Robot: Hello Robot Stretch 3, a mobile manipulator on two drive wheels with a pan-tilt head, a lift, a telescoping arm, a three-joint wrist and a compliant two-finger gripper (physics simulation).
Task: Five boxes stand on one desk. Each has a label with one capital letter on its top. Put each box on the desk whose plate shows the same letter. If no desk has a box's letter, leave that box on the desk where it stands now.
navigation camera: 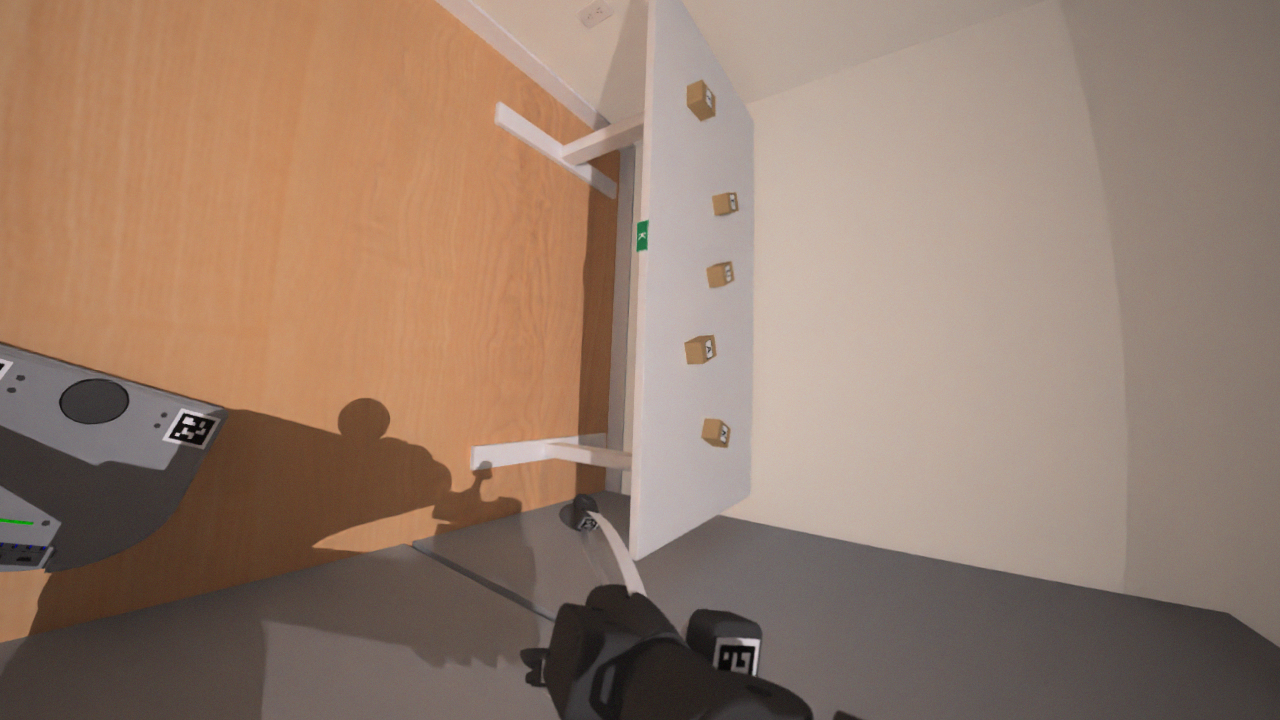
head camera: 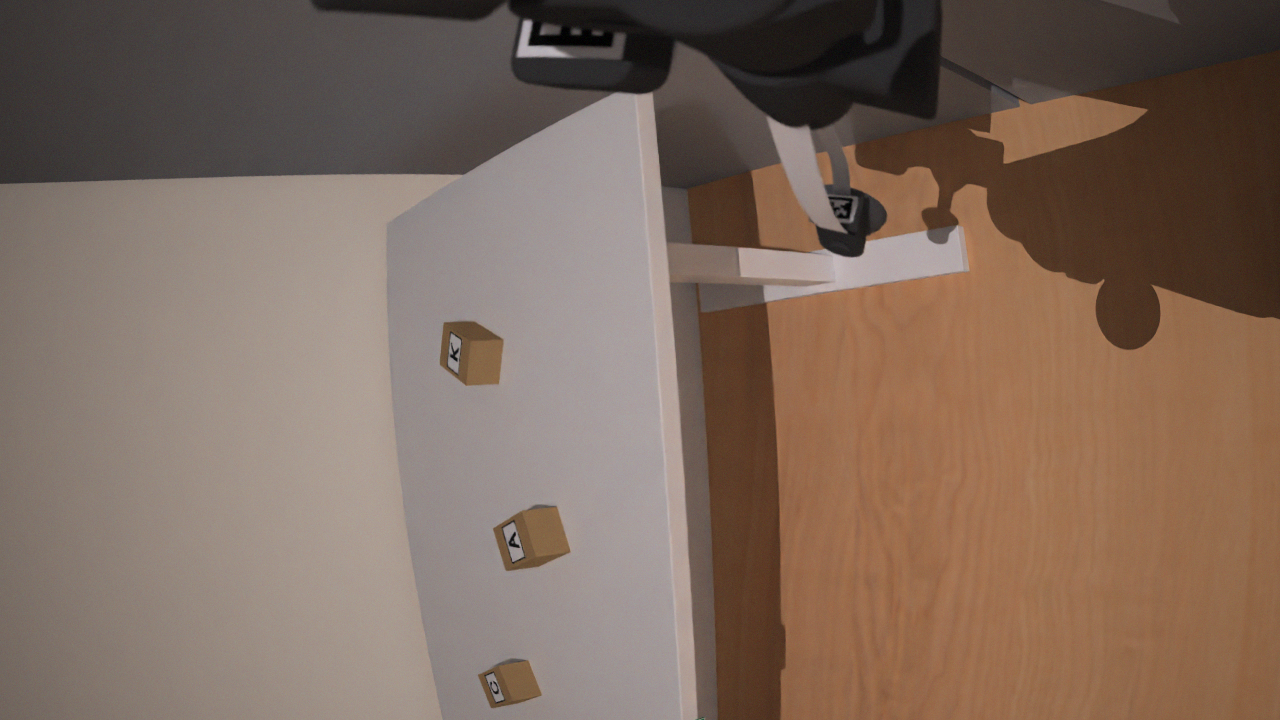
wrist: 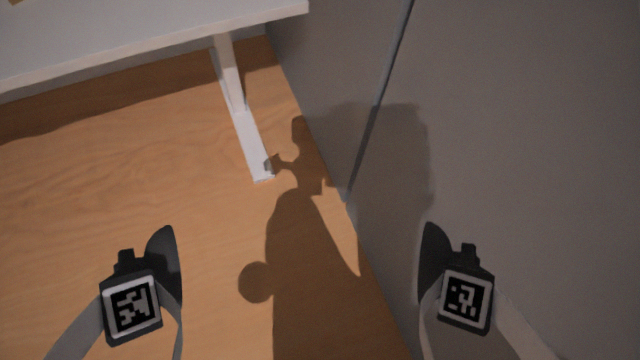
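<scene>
A white desk (head camera: 572, 223) (navigation camera: 680, 483) (wrist: 150, 30) carries five brown boxes in a row. Its green plate (navigation camera: 642, 235) reads K. The K box (head camera: 483, 360) (navigation camera: 715, 432) is nearest the grey wall, then the A box (head camera: 541, 537) (navigation camera: 698, 350), then the C box (head camera: 519, 682) (navigation camera: 718, 274). A fourth box (navigation camera: 724, 204) and a fifth box (navigation camera: 699, 100) stand farther along; their letters are too small to read. My gripper (wrist: 300, 253) is open, with nothing between its fingers. It hangs off the desk's near end, beside the grey wall, away from the boxes.
A grey wall (navigation camera: 895, 617) (wrist: 525, 125) runs close past the desk's near end. A white desk leg with its foot (head camera: 895, 264) (navigation camera: 501, 454) (wrist: 252, 145) reaches out over the wooden floor (head camera: 984, 492). My base (navigation camera: 134, 438) stands on the floor in front of the desk.
</scene>
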